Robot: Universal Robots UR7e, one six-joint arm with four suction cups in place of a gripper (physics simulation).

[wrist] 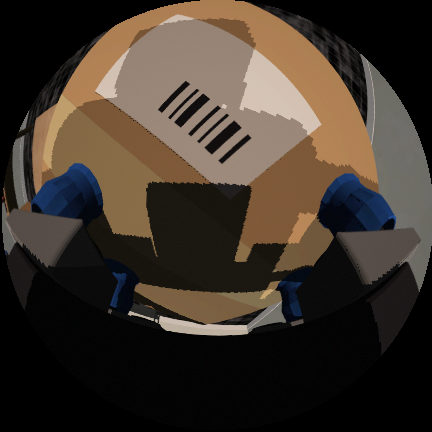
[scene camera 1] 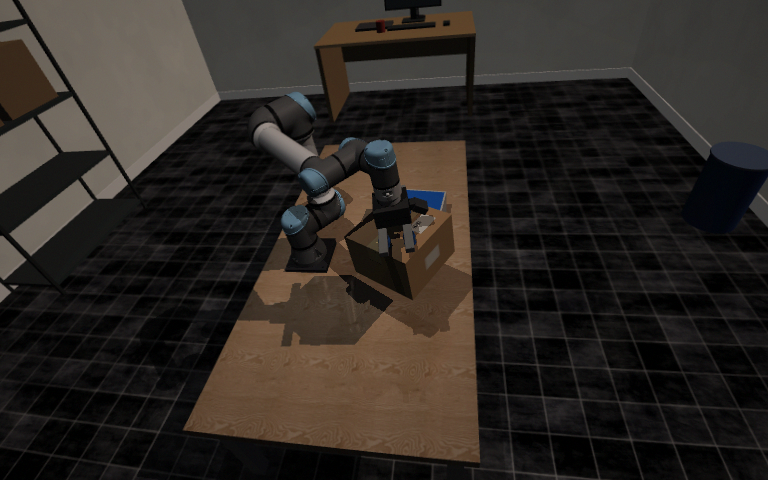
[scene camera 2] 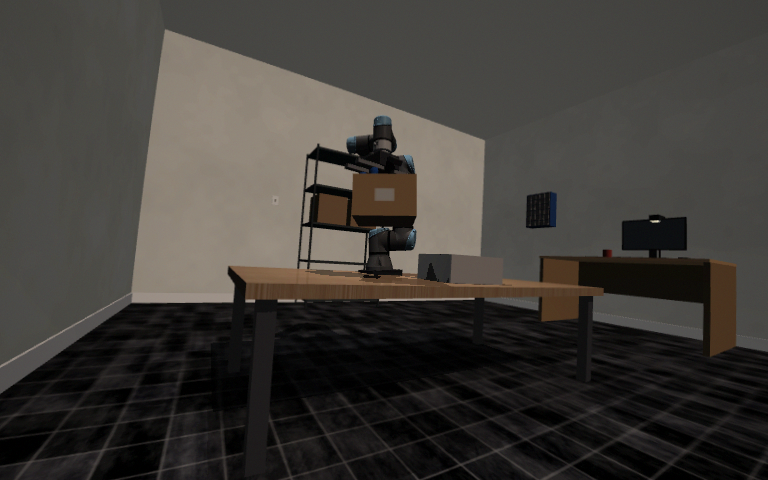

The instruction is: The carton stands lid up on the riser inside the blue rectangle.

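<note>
The brown carton hangs roughly level in the air, high above the table, with its taped, barcoded top facing up. My gripper is on top of it, its blue suction cups against the lid, holding it. The grey riser stands on the table, below and to the right of the carton in scene camera 2. The blue rectangle on the riser's top shows in part behind the carton in scene camera 1; the rest is hidden by the carton and gripper.
The wooden table carries the arm's base. A shelf rack with cartons stands by the wall. A desk with a monitor is farther off. A blue bin stands on the floor at the right.
</note>
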